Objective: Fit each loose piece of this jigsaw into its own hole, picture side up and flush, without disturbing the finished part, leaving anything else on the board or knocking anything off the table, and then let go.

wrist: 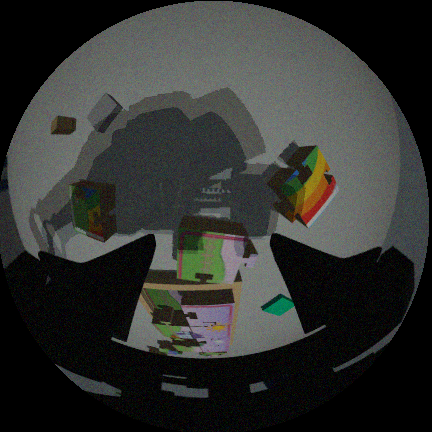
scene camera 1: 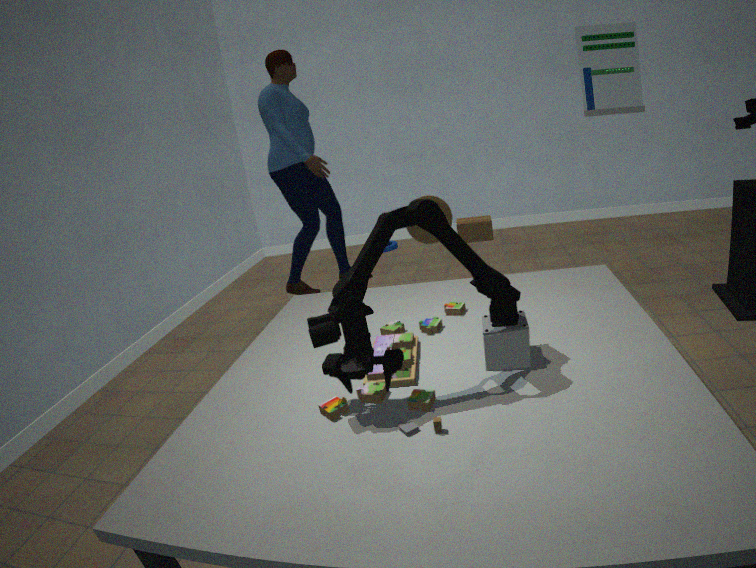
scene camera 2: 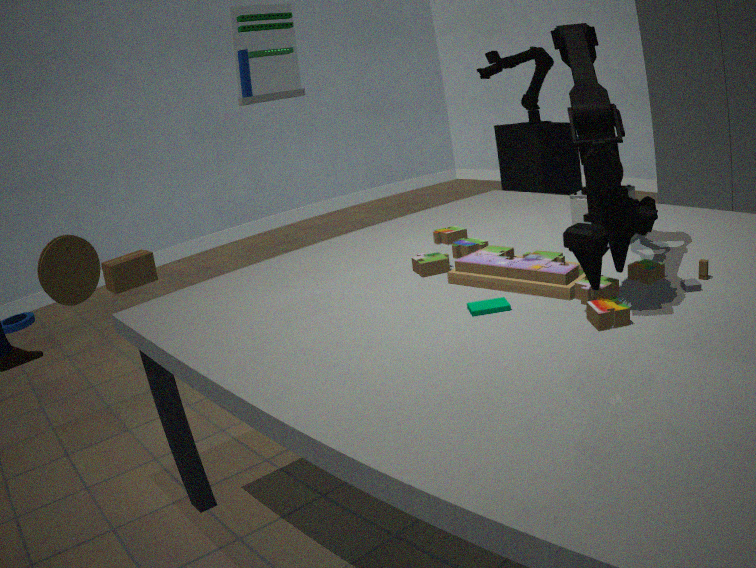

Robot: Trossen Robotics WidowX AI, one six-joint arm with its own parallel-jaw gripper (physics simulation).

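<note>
My gripper (scene camera 1: pixel 369 389) (scene camera 2: pixel 608 279) (wrist: pixel 213 239) is open and empty, pointing down. Low between and below its fingers, a green-and-lilac piece (scene camera 1: pixel 372 391) (scene camera 2: pixel 606 285) (wrist: pixel 200 257) lies picture side up on the table at the board's near end; I cannot tell whether they touch. The board (scene camera 1: pixel 417 366) (scene camera 2: pixel 510 285) (wrist: pixel 190 286) holds the lilac finished part and some green pieces. A rainbow piece (scene camera 1: pixel 333 407) (scene camera 2: pixel 608 310) (wrist: pixel 307 192) and a dark green piece (scene camera 1: pixel 421 398) (scene camera 2: pixel 645 270) (wrist: pixel 92 210) lie either side. Three pieces (scene camera 1: pixel 392 328) (scene camera 1: pixel 430 324) (scene camera 1: pixel 454 307) lie beyond the board.
A grey block (scene camera 1: pixel 408 429) (scene camera 2: pixel 691 285) (wrist: pixel 105 112) and a small brown block (scene camera 1: pixel 437 425) (scene camera 2: pixel 704 269) (wrist: pixel 63 125) are near the dark green piece. A green slab (scene camera 2: pixel 488 306) (wrist: pixel 279 305) lies beside the board. A person (scene camera 1: pixel 287 134) stands behind the table.
</note>
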